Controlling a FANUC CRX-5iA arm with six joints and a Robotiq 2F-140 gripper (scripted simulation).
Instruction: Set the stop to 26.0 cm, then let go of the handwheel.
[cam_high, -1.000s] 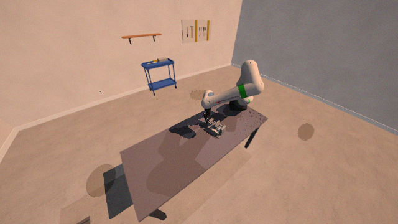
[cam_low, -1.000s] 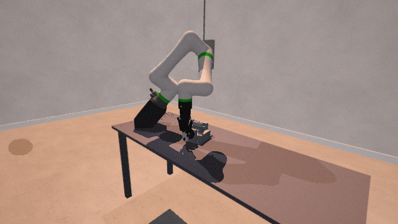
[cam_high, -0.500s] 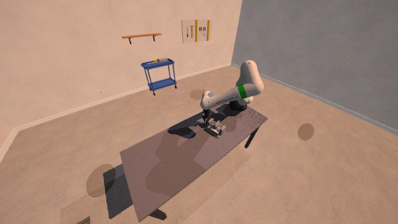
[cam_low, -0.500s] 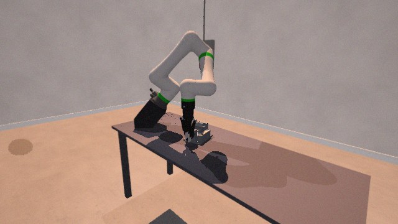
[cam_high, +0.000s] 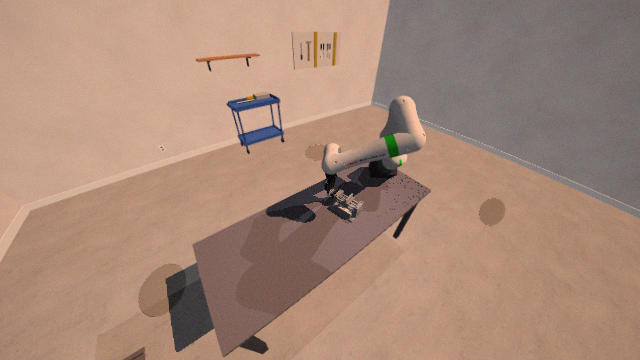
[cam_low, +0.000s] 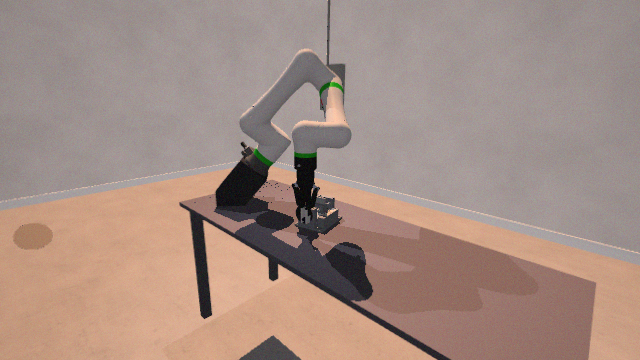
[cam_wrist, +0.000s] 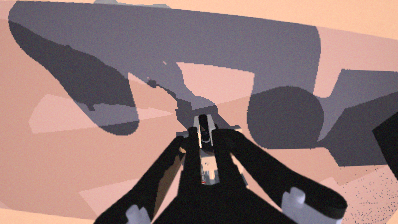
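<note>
The handwheel lies 20 mm below my hand, 10 mm to the left of it and 10 mm behind it. Also, from my hand: grey stop fixture (140 mm to the left, 70 mm behind).
</note>
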